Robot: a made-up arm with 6 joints. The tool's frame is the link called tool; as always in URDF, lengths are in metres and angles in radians.
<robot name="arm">
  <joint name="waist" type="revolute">
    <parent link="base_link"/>
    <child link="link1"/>
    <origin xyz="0 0 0.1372"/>
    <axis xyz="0 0 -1"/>
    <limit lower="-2.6" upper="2.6" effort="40" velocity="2.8"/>
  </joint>
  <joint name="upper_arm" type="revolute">
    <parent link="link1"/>
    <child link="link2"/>
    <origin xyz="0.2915 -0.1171 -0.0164"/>
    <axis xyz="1 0 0"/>
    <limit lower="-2.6" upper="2.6" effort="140" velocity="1.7"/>
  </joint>
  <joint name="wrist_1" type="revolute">
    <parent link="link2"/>
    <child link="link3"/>
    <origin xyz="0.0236 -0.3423 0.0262"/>
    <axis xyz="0 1 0"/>
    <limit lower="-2.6" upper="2.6" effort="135" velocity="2.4"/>
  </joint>
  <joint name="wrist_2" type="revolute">
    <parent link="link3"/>
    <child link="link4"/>
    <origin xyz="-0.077 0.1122 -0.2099"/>
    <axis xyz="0 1 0"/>
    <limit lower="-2.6" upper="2.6" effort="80" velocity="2.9"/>
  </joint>
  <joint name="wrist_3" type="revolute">
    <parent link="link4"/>
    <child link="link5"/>
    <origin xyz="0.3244 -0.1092 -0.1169"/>
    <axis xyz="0 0 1"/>
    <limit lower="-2.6" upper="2.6" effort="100" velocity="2.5"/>
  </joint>
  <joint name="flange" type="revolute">
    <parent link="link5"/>
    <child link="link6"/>
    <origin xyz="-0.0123 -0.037 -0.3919"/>
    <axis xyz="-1 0 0"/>
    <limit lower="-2.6" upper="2.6" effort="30" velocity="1.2"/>
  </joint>
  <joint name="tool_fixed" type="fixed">
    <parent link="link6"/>
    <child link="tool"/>
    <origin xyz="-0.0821 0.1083 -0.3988"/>
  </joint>
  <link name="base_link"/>
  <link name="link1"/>
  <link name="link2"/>
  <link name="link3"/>
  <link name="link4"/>
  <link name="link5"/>
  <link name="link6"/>
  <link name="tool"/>
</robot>
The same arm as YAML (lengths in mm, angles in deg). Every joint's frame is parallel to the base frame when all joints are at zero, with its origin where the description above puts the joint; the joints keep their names.
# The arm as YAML. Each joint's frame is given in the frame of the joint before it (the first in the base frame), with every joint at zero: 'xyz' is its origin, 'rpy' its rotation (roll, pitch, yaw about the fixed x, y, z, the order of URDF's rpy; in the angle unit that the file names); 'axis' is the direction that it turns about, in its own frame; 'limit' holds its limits. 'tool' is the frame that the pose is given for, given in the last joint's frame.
units:
  length: mm
  angle: deg
joints:
  - name: waist
    type: revolute
    origin:
      xyz: [0.0, 0.0, 137.2]
      rpy: [0.0, 0.0, 0.0]
    axis: [0.0, 0.0, -1.0]
    limit:
      lower: -148.97
      upper: 148.97
  - name: upper_arm
    type: revolute
    origin:
      xyz: [291.5, -117.1, -16.4]
      rpy: [0.0, 0.0, 0.0]
    axis: [1.0, 0.0, 0.0]
    limit:
      lower: -148.97
      upper: 148.97
  - name: wrist_1
    type: revolute
    origin:
      xyz: [23.6, -342.3, 26.2]
      rpy: [0.0, 0.0, 0.0]
    axis: [0.0, 1.0, 0.0]
    limit:
      lower: -148.97
      upper: 148.97
  - name: wrist_2
    type: revolute
    origin:
      xyz: [-77.0, 112.2, -209.9]
      rpy: [0.0, 0.0, 0.0]
    axis: [0.0, 1.0, 0.0]
    limit:
      lower: -148.97
      upper: 148.97
  - name: wrist_3
    type: revolute
    origin:
      xyz: [324.4, -109.2, -116.9]
      rpy: [0.0, 0.0, 0.0]
    axis: [0.0, 0.0, 1.0]
    limit:
      lower: -148.97
      upper: 148.97
  - name: flange
    type: revolute
    origin:
      xyz: [-12.3, -37.0, -391.9]
      rpy: [0.0, 0.0, 0.0]
    axis: [-1.0, 0.0, 0.0]
    limit:
      lower: -148.97
      upper: 148.97
tool:
  origin:
    xyz: [-82.1, 108.3, -398.8]
    rpy: [0.0, 0.0, 0.0]

